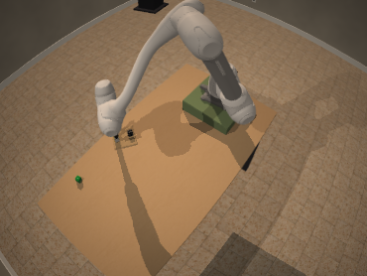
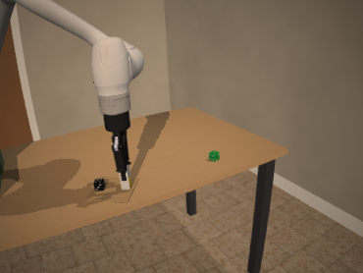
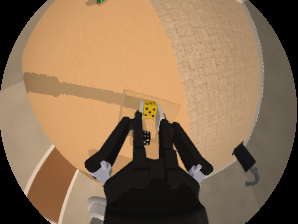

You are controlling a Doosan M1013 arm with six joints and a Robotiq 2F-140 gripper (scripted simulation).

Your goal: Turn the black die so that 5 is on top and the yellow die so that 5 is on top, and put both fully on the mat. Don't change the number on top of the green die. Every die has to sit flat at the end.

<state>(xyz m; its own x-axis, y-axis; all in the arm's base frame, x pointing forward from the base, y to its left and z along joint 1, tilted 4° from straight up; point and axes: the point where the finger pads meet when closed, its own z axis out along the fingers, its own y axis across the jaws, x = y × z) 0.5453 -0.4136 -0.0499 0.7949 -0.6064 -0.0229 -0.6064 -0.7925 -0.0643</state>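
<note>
Now: the yellow die 2 cm below my hand. Also, from my hand: black die: 7 cm behind, 6 cm to the left, 2 cm below; mat: 4 cm below, 4 cm behind, 3 cm to the left; green die: 35 cm ahead, 5 cm to the right, 3 cm below.
</note>
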